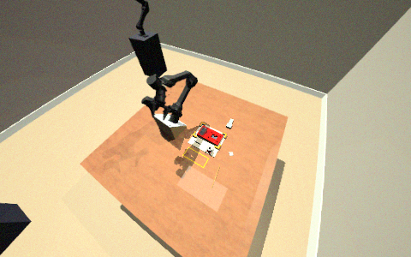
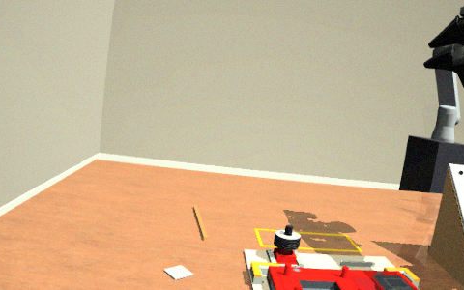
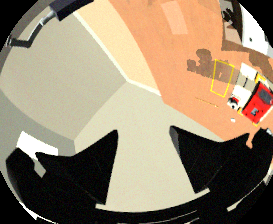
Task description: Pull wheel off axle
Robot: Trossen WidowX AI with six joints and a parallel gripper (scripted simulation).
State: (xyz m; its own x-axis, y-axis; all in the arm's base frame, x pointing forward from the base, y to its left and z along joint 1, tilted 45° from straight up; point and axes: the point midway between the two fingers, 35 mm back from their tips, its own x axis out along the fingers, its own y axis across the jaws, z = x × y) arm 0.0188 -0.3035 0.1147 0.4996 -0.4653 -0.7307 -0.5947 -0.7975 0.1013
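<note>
Right now the wheel is 34 cm below my gripper tip, 27 cm ahead of it and 11 cm to the left of it. Round my gripper tip: thin wooden stick: 40 cm ahead, 37 cm below, 5 cm to the right.
</note>
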